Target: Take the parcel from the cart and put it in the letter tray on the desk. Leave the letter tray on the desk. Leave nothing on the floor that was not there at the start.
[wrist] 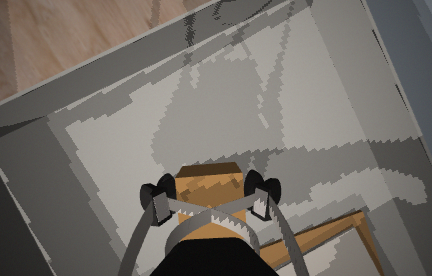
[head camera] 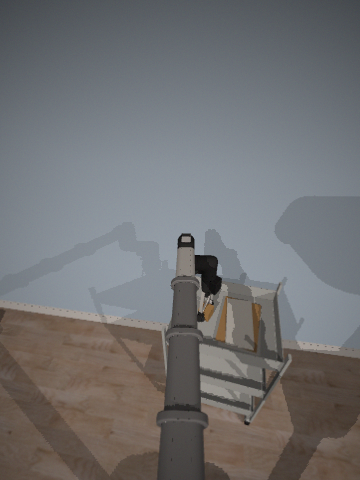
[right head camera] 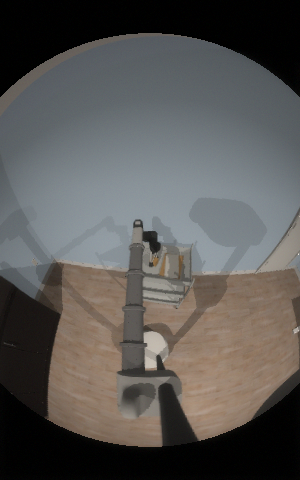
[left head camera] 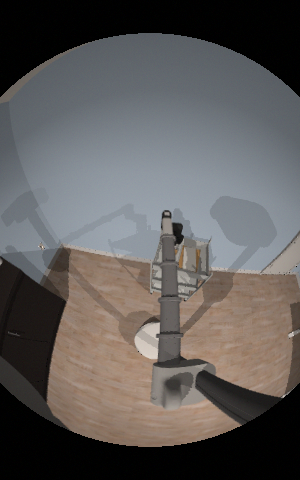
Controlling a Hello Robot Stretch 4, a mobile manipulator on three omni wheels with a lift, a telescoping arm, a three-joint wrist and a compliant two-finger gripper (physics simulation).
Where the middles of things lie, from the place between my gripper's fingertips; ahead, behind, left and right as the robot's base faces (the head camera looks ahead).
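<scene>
The brown parcel (wrist: 209, 185) is in my sight, and it sits 2 cm above my hand.
</scene>
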